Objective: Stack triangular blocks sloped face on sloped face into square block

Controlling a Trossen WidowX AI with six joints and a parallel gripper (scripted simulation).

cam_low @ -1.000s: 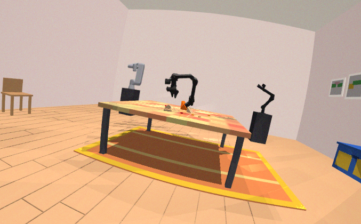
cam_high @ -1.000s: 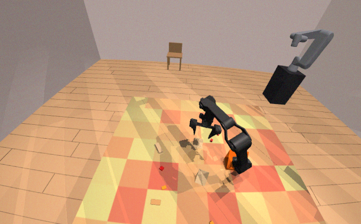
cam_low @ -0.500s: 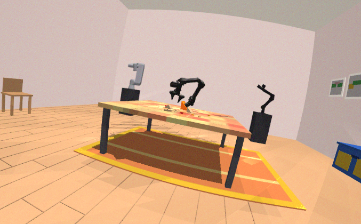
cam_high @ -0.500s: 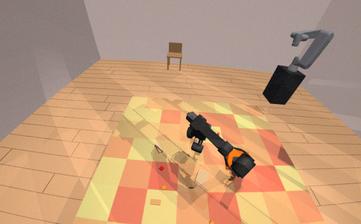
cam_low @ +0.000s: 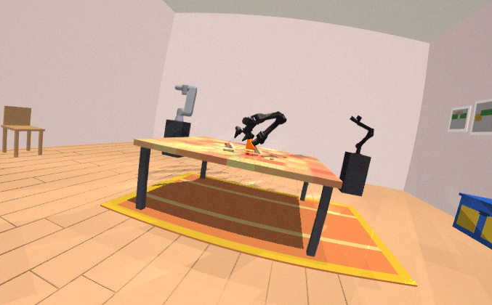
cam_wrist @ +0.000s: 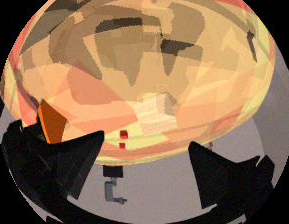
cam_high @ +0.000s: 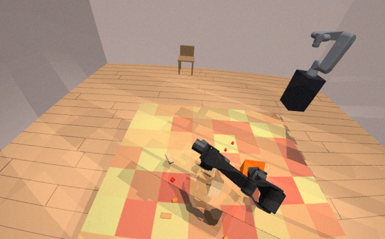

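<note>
My gripper tip is 6 cm to the left of the wedge-shaped block, 6 cm above it and 1 cm past it. Round my gripper tip: brown flat piece 32 cm to the left, 24 cm ahead, 8 cm below; pale flat strip 26 cm ahead, 7 cm below.
</note>
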